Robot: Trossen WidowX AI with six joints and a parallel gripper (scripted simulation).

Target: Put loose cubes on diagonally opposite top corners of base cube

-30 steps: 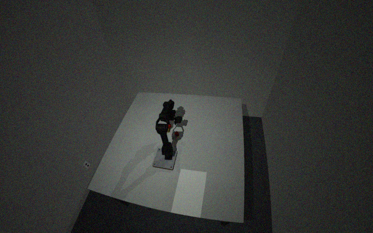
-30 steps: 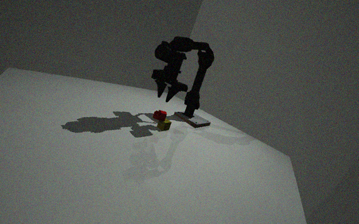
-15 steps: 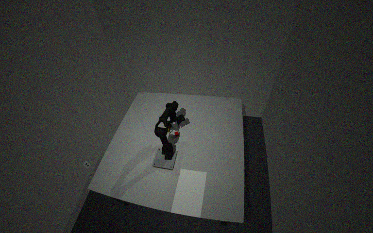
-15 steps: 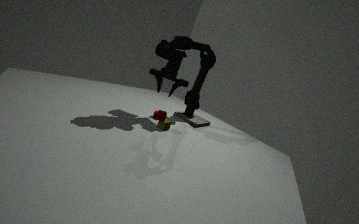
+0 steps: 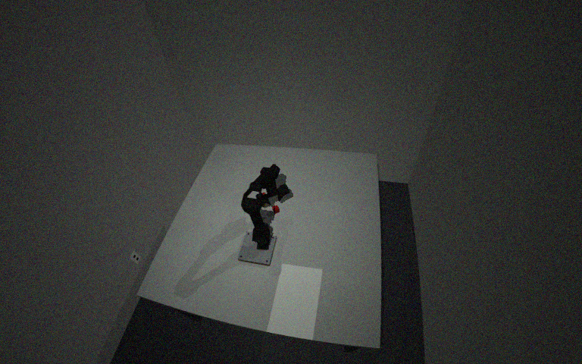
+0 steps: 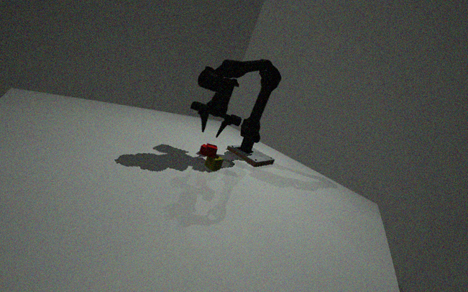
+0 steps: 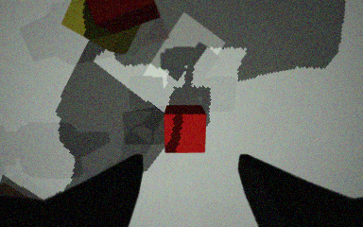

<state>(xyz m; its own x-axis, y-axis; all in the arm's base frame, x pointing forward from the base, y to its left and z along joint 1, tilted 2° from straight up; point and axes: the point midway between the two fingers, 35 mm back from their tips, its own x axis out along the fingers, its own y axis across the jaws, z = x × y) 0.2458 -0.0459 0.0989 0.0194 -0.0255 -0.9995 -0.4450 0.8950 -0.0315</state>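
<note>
Now: gripper tip 50 mm short of the yellow cube, 90 mm to the right of it and 60 mm above it.
</note>
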